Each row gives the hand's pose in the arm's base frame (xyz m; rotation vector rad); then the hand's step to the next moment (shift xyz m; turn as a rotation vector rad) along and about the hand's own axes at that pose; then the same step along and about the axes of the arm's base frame.
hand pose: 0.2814 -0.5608 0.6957 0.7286 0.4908 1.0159
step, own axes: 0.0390 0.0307 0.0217 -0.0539 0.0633 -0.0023
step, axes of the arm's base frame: 0.0144 0.0380 0.0358 -0.0629 -0.0264 0.0475
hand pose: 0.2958 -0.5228 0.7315 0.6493 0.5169 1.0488
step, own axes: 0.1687 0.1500 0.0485 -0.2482 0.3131 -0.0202
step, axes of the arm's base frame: 0.0092 0.1933 0.1259 -0.3096 -0.1120 0.2273
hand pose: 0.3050 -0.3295 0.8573 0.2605 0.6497 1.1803
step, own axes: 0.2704 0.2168 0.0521 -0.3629 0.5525 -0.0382
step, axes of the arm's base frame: -0.0750 0.3366 0.0624 -0.5308 -0.1292 0.3741
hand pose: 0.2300 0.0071 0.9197 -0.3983 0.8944 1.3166
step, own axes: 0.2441 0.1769 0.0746 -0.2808 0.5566 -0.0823
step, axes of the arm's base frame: -0.1433 0.2577 -0.0975 -0.5500 -0.1054 0.2860
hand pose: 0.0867 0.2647 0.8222 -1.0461 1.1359 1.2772
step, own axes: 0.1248 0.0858 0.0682 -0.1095 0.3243 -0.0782
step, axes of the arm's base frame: -0.0869 0.0902 -0.1091 -0.3235 -0.0827 0.1085
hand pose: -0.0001 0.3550 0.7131 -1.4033 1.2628 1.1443
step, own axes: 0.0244 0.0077 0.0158 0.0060 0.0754 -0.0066
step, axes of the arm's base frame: -0.0075 0.0110 -0.0270 -0.0744 -0.0130 -0.0077
